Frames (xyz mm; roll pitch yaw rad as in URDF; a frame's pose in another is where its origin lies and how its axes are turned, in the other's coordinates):
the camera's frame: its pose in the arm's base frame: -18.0 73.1 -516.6 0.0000 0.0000 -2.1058
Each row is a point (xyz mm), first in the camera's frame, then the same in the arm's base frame.
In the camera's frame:
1: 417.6 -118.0 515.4
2: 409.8 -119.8 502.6
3: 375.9 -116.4 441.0
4: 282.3 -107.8 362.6
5: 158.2 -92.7 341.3
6: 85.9 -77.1 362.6
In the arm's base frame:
1: -332.4 -226.0 -1.2
2: -330.0 -218.4 -14.0
3: -309.8 -190.9 -75.6
4: -254.7 -114.8 -154.0
5: -178.4 -15.7 -175.3
6: -128.1 38.5 -154.0

